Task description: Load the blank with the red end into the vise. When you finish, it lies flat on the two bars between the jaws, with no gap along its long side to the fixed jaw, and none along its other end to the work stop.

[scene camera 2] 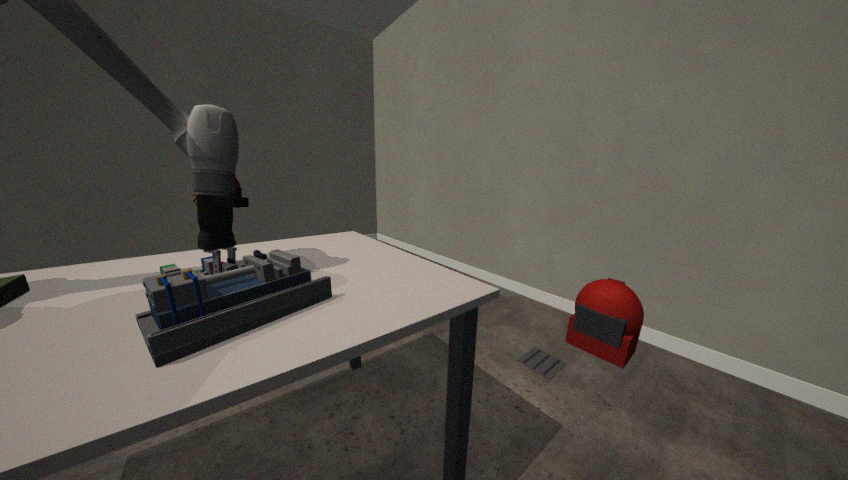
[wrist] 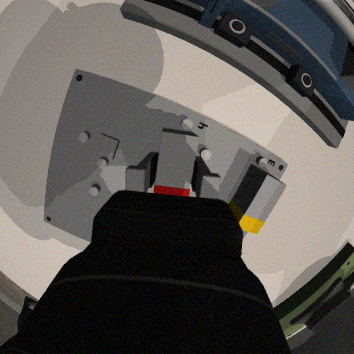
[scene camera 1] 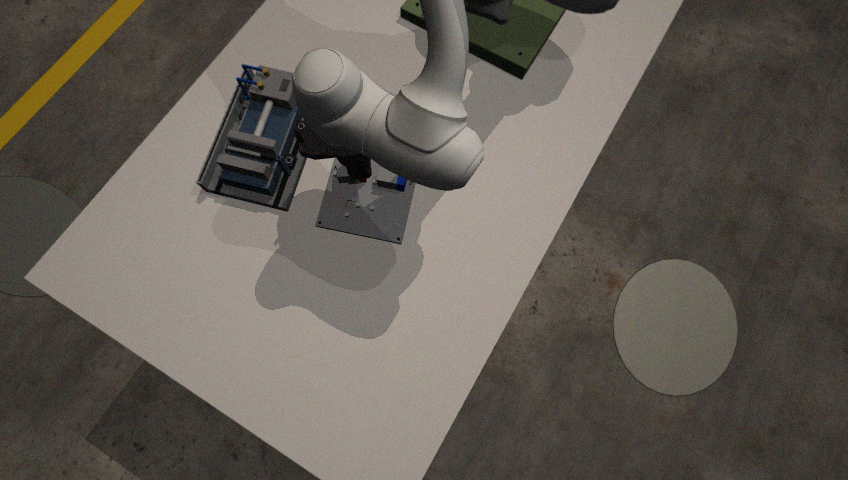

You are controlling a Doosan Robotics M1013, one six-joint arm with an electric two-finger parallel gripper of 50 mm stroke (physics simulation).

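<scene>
I can see my gripper (scene camera 2: 225, 273), and in the wrist view I find the gripper (wrist: 174, 165) too. There is a blank with red end (wrist: 177, 148) here. I also see a blank with yellow end (wrist: 258, 191).
</scene>
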